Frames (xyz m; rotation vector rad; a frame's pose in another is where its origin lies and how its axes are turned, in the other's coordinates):
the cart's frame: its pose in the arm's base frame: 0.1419 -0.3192 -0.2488 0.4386 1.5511 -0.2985
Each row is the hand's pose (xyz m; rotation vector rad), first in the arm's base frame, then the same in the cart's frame.
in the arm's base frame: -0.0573 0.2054 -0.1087 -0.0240 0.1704 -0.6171
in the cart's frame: -0.0945 0.3874 -0.4189 0.0108 -1.4460 -0.2305
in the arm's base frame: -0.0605 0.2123 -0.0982 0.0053 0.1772 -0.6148
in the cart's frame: -0.1044 0.3930 -0.4252 0.0296 -1.4338 -0.2080
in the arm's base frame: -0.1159 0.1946 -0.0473 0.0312 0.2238 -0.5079
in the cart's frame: -0.1571 0.3564 -0.4683 -0.0409 -1.3813 -0.1173
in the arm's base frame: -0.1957 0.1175 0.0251 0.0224 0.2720 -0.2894
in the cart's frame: -0.2367 0.2579 -0.5071 -0.2216 -1.3214 0.0294
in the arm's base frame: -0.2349 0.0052 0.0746 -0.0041 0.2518 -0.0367
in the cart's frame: -0.2963 0.1445 -0.4931 -0.4332 -1.3124 0.2032
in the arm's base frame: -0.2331 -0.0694 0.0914 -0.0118 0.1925 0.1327
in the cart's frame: -0.3197 0.0805 -0.4584 -0.5646 -1.3392 0.3397
